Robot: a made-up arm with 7 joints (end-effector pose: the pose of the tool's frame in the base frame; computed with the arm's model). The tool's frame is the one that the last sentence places. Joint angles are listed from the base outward.
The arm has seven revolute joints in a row. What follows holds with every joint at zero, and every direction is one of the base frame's.
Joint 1 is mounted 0.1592 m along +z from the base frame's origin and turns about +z.
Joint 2 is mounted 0.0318 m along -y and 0.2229 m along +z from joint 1 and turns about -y.
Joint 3 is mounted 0.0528 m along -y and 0.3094 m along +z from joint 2 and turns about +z.
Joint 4 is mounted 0.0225 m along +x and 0.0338 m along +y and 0.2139 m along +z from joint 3 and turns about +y.
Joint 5 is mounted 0.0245 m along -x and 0.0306 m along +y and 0.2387 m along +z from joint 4 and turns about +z.
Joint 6 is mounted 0.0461 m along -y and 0.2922 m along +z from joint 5 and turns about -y.
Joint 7 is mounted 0.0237 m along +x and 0.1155 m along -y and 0.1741 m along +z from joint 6 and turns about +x.
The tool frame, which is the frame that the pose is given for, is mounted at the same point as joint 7; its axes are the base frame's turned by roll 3.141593, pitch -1.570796 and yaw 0 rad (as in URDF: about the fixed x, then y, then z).
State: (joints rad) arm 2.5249 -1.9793 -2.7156 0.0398 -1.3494 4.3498 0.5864
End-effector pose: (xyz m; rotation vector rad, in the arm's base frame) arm -0.7560 0.4492 -0.0495 -1.0425 1.2927 -1.6350
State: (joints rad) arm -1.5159 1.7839 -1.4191 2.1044 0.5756 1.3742 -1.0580
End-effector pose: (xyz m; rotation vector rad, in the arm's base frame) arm -0.6836 0.2301 0.2486 -0.2955 -1.3540 1.6092
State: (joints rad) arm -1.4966 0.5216 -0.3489 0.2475 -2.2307 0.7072 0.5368
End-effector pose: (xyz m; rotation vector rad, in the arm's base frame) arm 0.0726 0.4563 1.5126 -0.8286 -0.8086 -0.2944
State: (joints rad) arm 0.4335 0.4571 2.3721 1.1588 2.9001 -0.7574 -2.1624
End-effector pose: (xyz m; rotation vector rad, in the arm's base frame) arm -0.8811 -0.2709 0.9234 0.9336 0.3546 0.8530
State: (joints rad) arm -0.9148 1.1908 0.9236 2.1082 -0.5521 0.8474 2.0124
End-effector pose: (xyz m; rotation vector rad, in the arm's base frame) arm 0.2616 0.4226 0.9170 1.4225 -1.4300 2.3058
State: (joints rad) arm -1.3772 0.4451 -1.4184 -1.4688 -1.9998 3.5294 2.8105
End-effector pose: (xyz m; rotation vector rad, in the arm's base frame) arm 0.2513 0.1785 0.7330 0.7896 -0.1325 -0.0855
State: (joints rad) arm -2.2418 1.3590 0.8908 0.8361 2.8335 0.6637 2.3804
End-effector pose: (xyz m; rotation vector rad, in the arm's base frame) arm 0.9118 0.3380 0.7958 -0.6569 1.4650 0.5676
